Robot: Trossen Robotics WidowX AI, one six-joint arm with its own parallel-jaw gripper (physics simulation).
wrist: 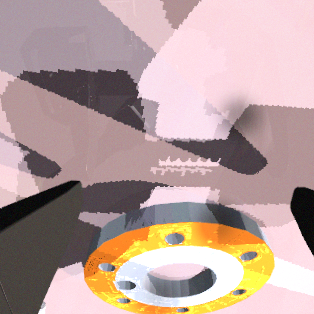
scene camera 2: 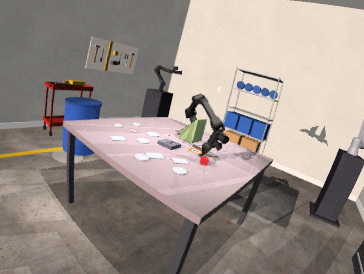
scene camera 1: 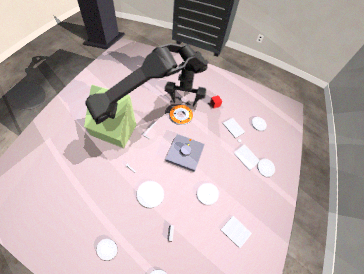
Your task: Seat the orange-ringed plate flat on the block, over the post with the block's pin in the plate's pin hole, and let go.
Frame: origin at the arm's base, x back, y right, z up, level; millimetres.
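Seen in the pictures: gripper, fingertip midpoint: [wrist: 189,194] [scene camera 2: 203,154] [scene camera 1: 183,104]; arm's base, origin of the base link: [scene camera 2: 195,122] [scene camera 1: 109,108].
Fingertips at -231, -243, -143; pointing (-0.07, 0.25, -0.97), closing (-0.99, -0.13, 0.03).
Offsets run from my fingertips to a thing's top centre, as dx, dy, dz. "*": to the spot under its first point. Level surfaces: height alone.
The orange-ringed plate {-9, +63, +6} [scene camera 1: 173,115] [scene camera 2: 190,150] [wrist: 210,234] lies flat on the table, apart from the block, with a central hole and several small holes. The grey block {-90, +242, +33} [scene camera 1: 174,158] [scene camera 2: 169,144] lies on the table towards the front of scene camera 1's view. Its round post {* -89, +246, +33} [scene camera 1: 185,150] stands in the middle, with small orange and yellow marks beside it; which of these is the pin I cannot tell. My gripper [scene camera 1: 184,104] [scene camera 2: 203,153] [wrist: 189,194] is open and empty, just behind the plate in scene camera 1's view. In the wrist view the plate shows low between the spread fingers.
A red cube {-144, -71, +34} [scene camera 1: 216,102] [scene camera 2: 204,160] lies beside the gripper. A green wedge-shaped block [scene camera 1: 114,131] [scene camera 2: 198,131] stands left of the plate in scene camera 1's view. White discs {-24, +450, +2} [scene camera 1: 150,194], white rectangular pieces {-373, +479, -1} [scene camera 1: 236,231] and thin white bars {-145, +556, +7} [scene camera 1: 171,233] lie about the table {dz -6} [scene camera 1: 75,200].
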